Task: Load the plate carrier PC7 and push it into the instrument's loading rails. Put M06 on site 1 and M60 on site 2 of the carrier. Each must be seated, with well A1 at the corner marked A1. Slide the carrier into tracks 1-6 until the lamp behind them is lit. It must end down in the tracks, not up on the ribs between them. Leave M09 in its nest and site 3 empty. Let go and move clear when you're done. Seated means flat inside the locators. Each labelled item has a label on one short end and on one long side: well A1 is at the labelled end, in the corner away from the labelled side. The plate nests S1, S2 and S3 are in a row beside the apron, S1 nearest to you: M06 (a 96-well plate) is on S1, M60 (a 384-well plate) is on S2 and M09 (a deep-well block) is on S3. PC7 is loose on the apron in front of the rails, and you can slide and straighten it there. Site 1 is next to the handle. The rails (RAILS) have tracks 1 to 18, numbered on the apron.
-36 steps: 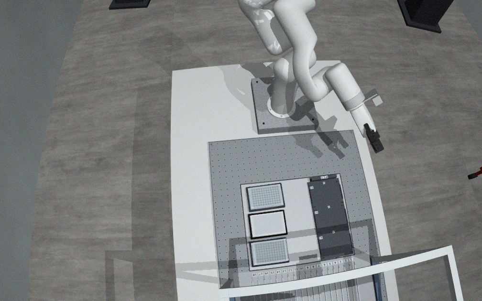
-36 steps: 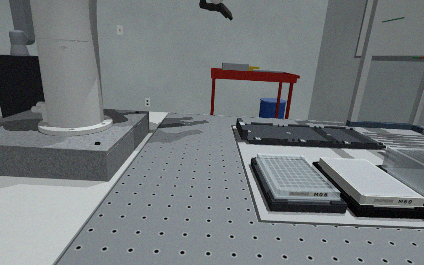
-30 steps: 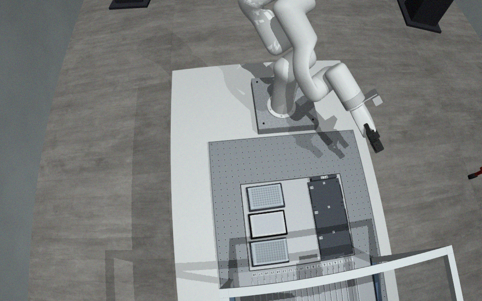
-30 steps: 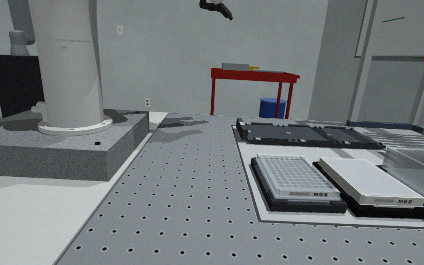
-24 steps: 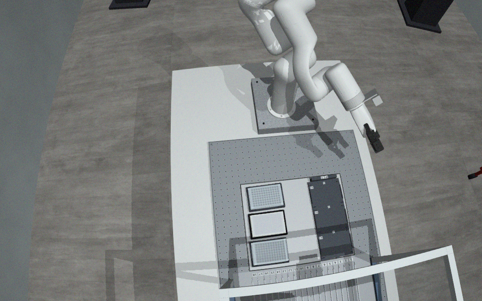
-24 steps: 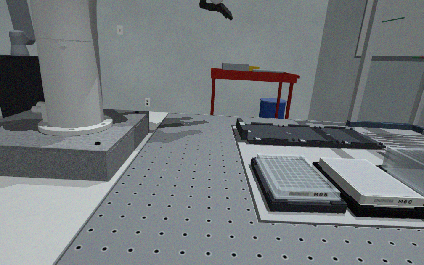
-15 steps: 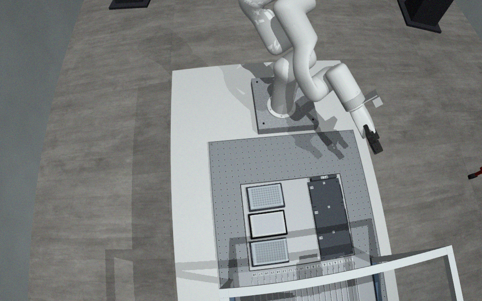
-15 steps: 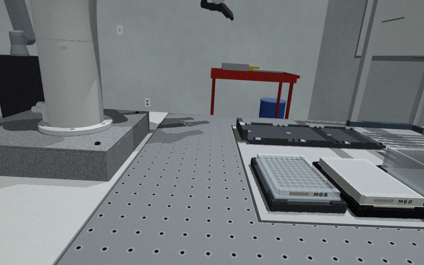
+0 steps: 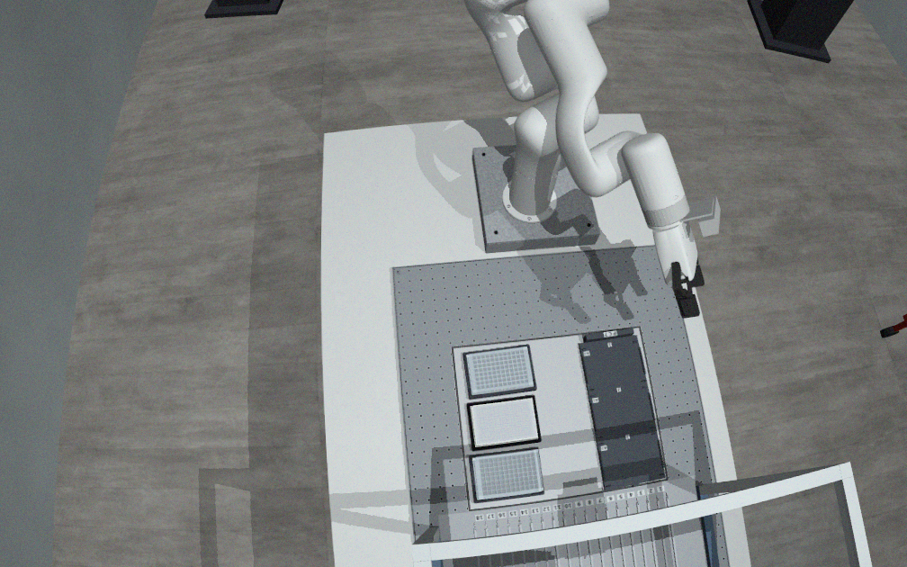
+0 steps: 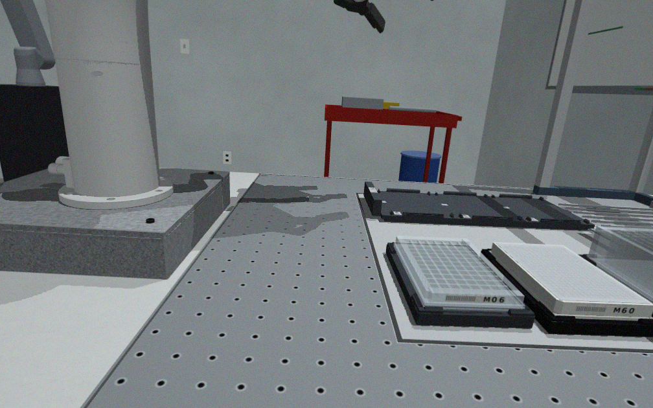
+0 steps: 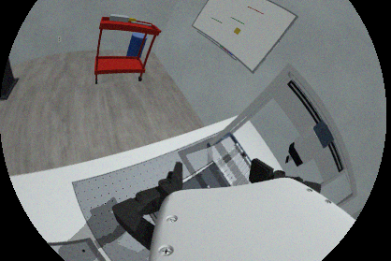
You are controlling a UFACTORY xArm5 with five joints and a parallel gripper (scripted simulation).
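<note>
The plate nest S2 lies 300 mm below my hand, 290 mm to the right of it and 180 mm ahead of it. Round my hand: plate nest S1 (300 mm to the right, 300 mm below, 70 mm ahead); then plate carrier PC7 (290 mm below, 140 mm ahead, 40 mm to the right); then plate M06 (300 mm to the right, 290 mm below, 70 mm ahead).
</note>
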